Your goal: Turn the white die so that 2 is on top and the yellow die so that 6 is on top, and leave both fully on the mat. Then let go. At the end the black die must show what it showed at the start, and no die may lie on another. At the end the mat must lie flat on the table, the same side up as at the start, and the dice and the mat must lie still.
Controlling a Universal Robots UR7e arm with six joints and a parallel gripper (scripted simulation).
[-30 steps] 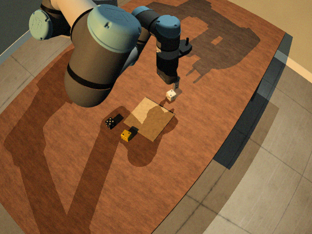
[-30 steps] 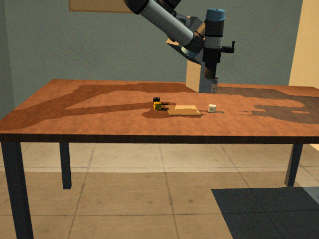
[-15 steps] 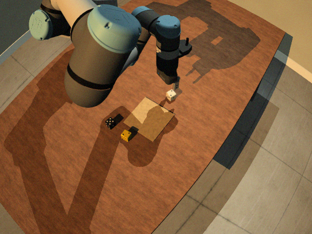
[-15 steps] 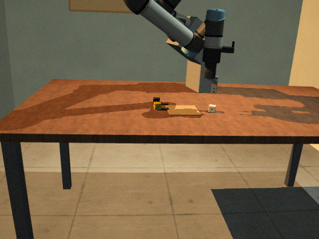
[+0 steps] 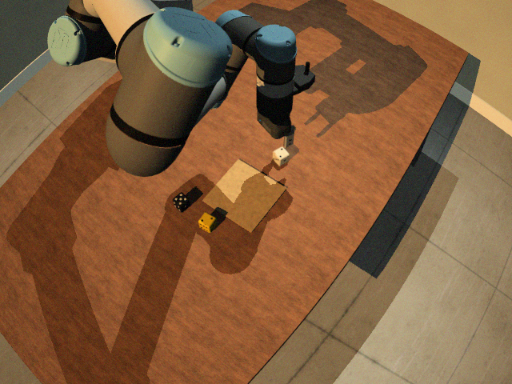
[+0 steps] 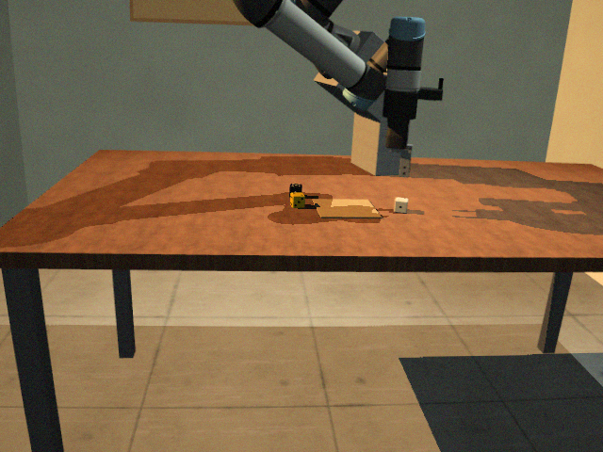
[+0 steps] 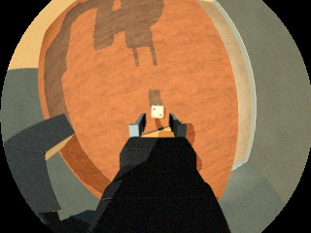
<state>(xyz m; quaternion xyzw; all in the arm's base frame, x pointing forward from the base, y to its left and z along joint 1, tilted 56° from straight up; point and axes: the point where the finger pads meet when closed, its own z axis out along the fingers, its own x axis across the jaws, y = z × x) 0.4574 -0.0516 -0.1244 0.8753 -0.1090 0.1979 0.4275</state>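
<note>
The white die lies 9 cm below my hand. Round my hand: yellow die (4 cm behind, 24 cm to the right, 9 cm below); tan mat (2 cm behind, 13 cm to the right, 11 cm below); black die (12 cm behind, 23 cm to the right, 9 cm below).
</note>
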